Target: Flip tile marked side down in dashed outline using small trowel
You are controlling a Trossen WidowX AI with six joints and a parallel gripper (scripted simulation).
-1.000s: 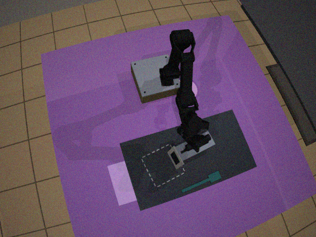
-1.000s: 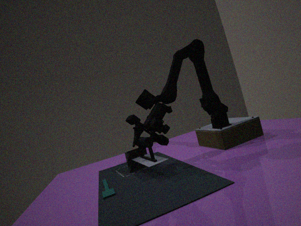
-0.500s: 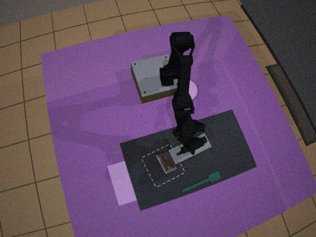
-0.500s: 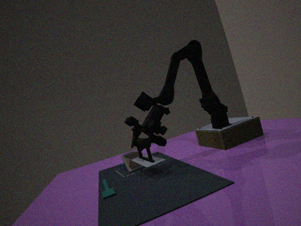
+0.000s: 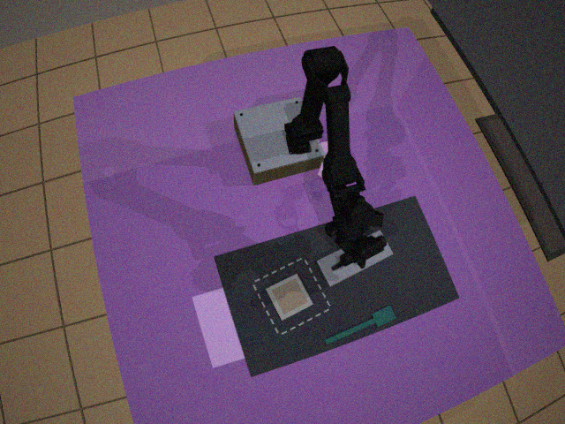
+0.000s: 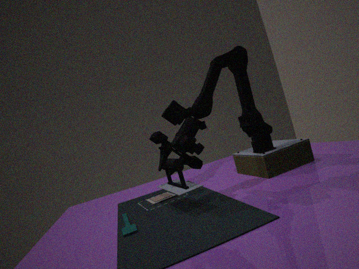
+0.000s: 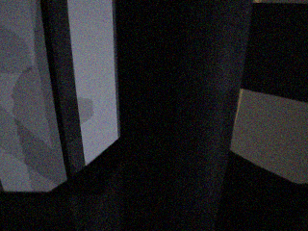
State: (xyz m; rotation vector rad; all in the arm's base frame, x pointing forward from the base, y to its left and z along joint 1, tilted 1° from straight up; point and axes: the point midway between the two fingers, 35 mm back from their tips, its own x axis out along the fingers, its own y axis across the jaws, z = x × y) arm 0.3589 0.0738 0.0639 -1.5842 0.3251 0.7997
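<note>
Right now my gripper tip is 140 mm above the dark mat, 20 mm to the left of it and 10 mm short of it. Round my gripper tip: teal t-shaped tool (140 mm ahead, 110 mm below, 20 mm to the left); then tile (180 mm to the right, 110 mm below, 30 mm ahead).
</note>
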